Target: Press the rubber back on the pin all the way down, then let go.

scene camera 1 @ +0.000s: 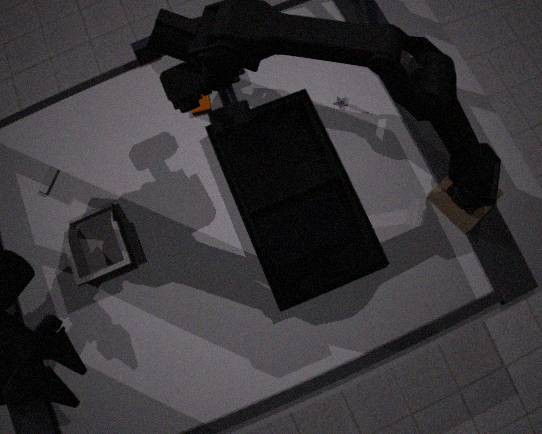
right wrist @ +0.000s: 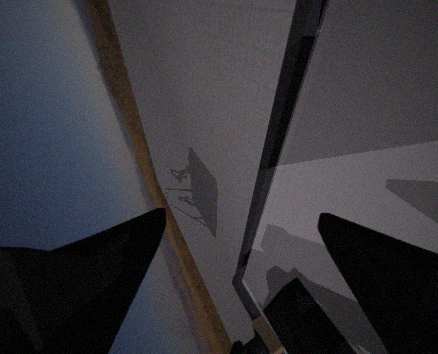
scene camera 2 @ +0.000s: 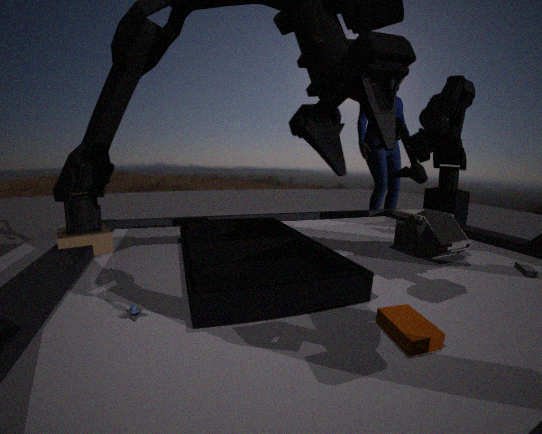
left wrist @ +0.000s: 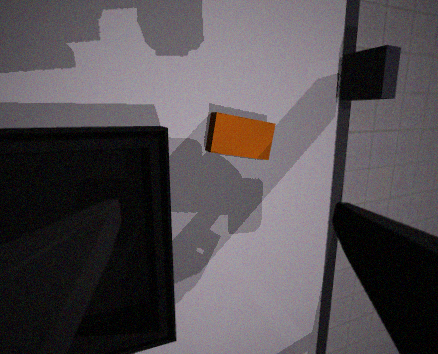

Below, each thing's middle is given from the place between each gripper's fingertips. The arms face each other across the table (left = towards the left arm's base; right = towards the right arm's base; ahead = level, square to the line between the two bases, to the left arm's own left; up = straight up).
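Labels:
Black slab (scene camera 1: 311,234): 160 mm below my right hand, 210 mm behind it and 420 mm to the left of it.
Relative to my left hand, the black slab is 140 mm below, 80 mm to the left and 190 mm ahead.

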